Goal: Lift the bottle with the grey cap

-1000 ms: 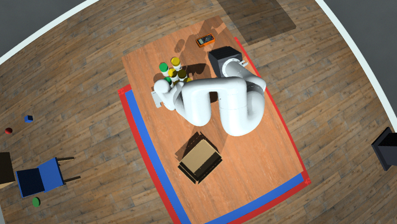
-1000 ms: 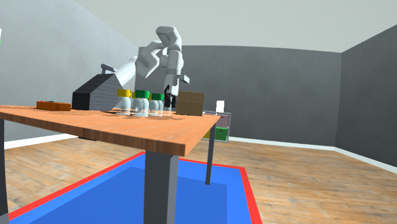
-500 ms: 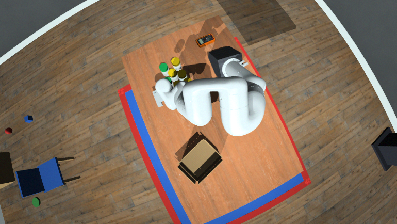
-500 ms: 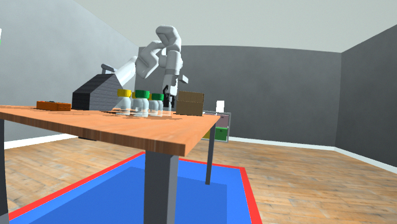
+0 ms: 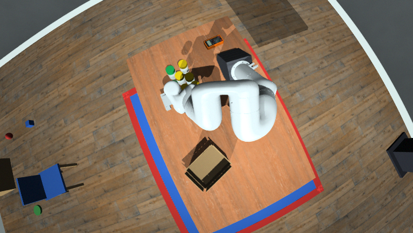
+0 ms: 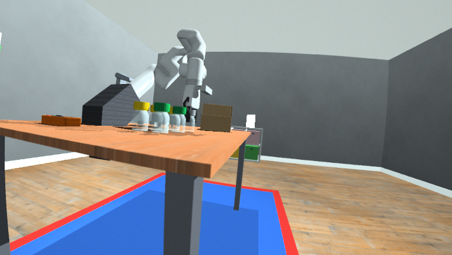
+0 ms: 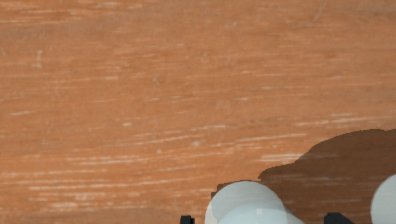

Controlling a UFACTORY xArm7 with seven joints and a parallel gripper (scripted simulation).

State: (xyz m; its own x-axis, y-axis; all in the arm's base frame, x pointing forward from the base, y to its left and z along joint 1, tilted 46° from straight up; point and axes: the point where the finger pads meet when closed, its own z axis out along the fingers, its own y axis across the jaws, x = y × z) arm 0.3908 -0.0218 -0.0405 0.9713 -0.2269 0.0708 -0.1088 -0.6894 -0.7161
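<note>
The grey-capped bottle is 1 cm below my hand and 1 cm behind it. Also, from my hand: red-capped bottle 8 cm behind, 2 cm to the left, 1 cm below; then orange meter 40 cm behind, 28 cm to the right, 4 cm below.
</note>
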